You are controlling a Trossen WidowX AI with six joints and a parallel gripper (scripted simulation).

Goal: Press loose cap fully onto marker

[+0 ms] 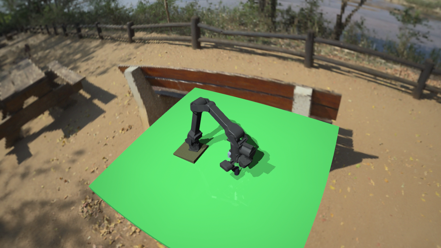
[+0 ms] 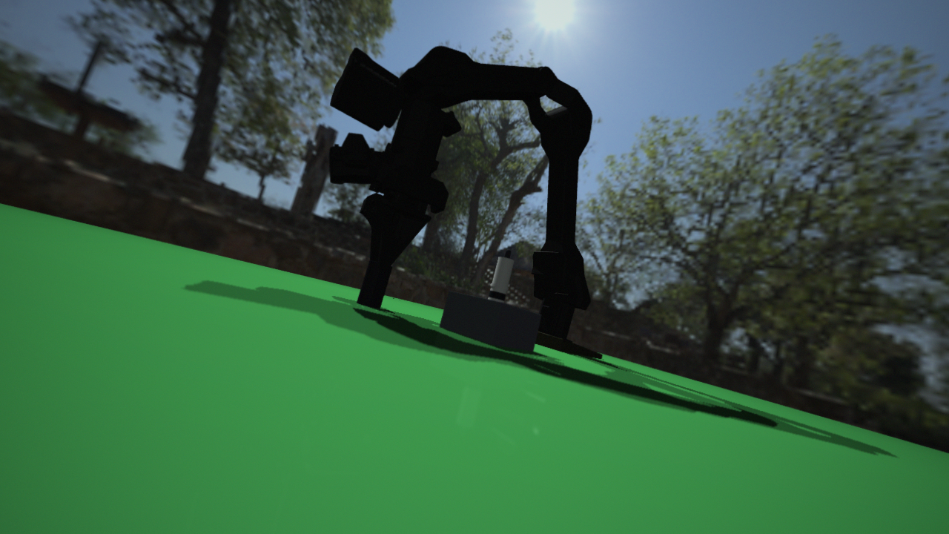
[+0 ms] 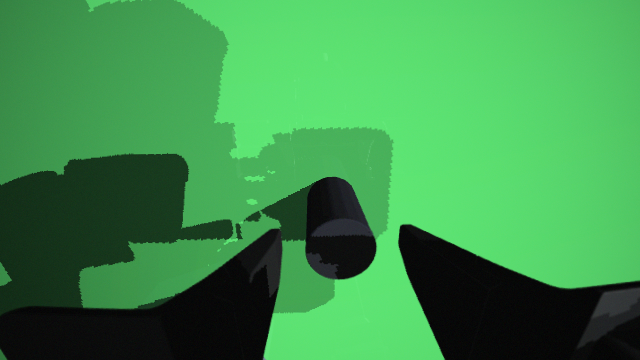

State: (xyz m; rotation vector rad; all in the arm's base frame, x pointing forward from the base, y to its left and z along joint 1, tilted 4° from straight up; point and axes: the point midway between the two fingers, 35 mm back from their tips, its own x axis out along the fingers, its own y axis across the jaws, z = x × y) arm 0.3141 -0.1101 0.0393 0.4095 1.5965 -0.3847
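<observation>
The marker cap is 2 cm below my gripper tip.
</observation>
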